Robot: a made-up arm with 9 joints. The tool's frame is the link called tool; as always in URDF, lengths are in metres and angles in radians. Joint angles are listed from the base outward.
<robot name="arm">
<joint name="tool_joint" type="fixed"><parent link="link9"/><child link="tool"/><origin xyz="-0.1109 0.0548 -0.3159"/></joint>
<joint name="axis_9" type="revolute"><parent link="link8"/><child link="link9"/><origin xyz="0.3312 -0.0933 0.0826"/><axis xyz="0 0 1"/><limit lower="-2.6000" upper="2.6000"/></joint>
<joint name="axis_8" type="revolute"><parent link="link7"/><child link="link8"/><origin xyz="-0.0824 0.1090 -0.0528"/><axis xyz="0 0 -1"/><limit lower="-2.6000" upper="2.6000"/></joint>
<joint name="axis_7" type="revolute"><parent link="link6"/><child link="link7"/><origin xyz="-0.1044 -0.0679 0.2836"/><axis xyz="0 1 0"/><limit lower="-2.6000" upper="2.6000"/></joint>
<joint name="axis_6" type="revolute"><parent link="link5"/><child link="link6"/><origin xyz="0.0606 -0.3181 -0.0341"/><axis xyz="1 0 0"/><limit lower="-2.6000" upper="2.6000"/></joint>
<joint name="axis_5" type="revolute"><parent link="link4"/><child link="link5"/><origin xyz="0.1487 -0.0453 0.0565"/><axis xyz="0 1 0"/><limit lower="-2.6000" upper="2.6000"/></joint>
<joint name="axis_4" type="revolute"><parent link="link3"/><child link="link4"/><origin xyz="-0.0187 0.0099 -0.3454"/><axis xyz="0 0 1"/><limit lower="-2.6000" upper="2.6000"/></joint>
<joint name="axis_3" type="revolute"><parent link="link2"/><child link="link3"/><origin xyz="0.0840 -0.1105 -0.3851"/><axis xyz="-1 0 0"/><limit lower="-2.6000" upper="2.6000"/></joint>
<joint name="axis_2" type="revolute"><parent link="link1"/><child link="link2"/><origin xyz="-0.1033 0.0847 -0.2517"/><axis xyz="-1 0 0"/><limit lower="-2.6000" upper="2.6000"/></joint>
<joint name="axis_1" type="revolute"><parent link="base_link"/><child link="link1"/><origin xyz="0.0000 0.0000 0.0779"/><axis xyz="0 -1 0"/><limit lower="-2.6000" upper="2.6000"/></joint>
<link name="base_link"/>
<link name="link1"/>
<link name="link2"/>
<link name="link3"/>
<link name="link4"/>
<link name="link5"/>
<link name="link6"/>
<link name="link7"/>
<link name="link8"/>
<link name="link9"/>
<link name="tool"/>
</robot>
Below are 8 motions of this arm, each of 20 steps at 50 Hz.
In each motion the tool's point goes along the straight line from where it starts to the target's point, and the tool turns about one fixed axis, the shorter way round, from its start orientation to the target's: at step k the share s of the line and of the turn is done. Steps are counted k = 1, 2, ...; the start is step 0. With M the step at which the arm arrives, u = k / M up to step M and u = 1 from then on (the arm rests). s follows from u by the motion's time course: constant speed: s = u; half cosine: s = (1 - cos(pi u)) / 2; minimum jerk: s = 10 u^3 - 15 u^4 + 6 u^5.
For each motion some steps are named. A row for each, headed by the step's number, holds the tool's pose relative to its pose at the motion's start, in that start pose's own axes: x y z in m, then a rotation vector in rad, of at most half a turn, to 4 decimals.
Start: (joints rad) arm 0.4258 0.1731 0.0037 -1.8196 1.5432 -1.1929 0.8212 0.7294 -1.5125
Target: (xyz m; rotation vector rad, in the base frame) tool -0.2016 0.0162 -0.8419 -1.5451 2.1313 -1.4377
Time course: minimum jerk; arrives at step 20
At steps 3, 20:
3: -0.0055 -0.0026 -0.0036 -0.0067 0.0011 0.0047
20: -0.2061 -0.0971 -0.1359 -0.2512 0.0403 0.1752

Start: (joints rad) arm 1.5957 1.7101 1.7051 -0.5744 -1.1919 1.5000 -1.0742 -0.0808 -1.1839
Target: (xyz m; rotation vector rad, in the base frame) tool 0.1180 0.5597 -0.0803 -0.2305 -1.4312 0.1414
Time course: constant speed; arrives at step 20
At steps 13, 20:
13: 0.1211 -0.1112 0.1060 0.5186 0.2339 -0.4869
20: 0.1864 -0.1711 0.1631 0.7979 0.3598 -0.7491

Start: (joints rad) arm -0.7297 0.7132 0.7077 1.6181 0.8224 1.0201 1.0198 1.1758 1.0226
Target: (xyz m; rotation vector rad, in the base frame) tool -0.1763 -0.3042 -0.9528 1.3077 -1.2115 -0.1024
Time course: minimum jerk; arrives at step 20
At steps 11, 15, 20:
11: 0.0246 0.2223 0.2295 -0.3253 0.4648 -0.3745
15: 0.0372 0.3360 0.3468 -0.4917 0.7025 -0.5661
20: 0.0415 0.3748 0.3869 -0.5485 0.7836 -0.6314

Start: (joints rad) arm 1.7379 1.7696 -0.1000 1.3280 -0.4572 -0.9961 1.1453 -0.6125 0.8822
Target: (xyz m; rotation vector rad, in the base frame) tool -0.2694 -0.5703 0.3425 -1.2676 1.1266 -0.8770
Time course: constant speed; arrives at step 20
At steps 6, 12, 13, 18, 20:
6: -0.0582 0.0183 -0.0157 0.0104 0.0845 -0.0401
12: -0.1164 0.0365 -0.0314 0.0209 0.1690 -0.0802
13: -0.1261 0.0395 -0.0340 0.0226 0.1830 -0.0869
18: -0.1746 0.0548 -0.0470 0.0313 0.2534 -0.1203
20: -0.1940 0.0608 -0.0523 0.0348 0.2816 -0.1337

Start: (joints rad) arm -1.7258 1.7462 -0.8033 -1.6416 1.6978 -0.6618 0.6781 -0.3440 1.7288
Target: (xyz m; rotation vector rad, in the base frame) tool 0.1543 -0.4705 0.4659 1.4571 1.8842 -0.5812
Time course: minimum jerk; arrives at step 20
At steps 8, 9, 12, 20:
8: 0.0441 0.0918 0.0102 -0.0932 0.0882 -0.0208
9: 0.0565 0.1177 0.0131 -0.1195 0.1131 -0.0267
12: 0.0947 0.1975 0.0220 -0.2005 0.1897 -0.0447
20: 0.1388 0.2893 0.0323 -0.2937 0.2780 -0.0656

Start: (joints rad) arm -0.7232 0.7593 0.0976 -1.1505 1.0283 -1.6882 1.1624 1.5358 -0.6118
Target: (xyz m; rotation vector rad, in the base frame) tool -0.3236 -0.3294 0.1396 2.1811 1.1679 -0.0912
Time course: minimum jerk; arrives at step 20
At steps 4, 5, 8, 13, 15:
4: -0.0049 0.0101 -0.0070 0.0105 0.0112 -0.0359
5: -0.0087 0.0180 -0.0125 0.0187 0.0201 -0.0641
8: -0.0267 0.0553 -0.0384 0.0574 0.0615 -0.1967
13: -0.0644 0.1333 -0.0926 0.1382 0.1482 -0.4738
15: -0.0755 0.1562 -0.1086 0.1620 0.1737 -0.5554

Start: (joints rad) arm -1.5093 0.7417 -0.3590 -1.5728 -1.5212 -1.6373 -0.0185 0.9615 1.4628
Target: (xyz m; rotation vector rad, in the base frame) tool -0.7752 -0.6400 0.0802 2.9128 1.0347 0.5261
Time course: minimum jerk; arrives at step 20
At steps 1, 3, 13, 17, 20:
1: 0.0002 0.0003 0.0004 0.0001 0.0003 -0.0010
3: 0.0043 0.0079 0.0096 0.0029 0.0079 -0.0221
13: 0.1238 0.2273 0.2755 0.0844 0.2284 -0.6362
17: 0.1575 0.2892 0.3507 0.1074 0.2907 -0.8097
20: 0.1618 0.2972 0.3603 0.1103 0.2986 -0.8318

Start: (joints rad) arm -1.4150 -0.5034 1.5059 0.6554 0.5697 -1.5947 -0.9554 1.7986 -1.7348
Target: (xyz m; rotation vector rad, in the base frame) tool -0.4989 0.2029 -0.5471 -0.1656 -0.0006 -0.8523
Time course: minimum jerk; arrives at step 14
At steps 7, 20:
7: -0.0085 0.0626 0.0113 0.0885 0.0837 -0.1083
20: -0.0169 0.1252 0.0227 0.1770 0.1674 -0.2166

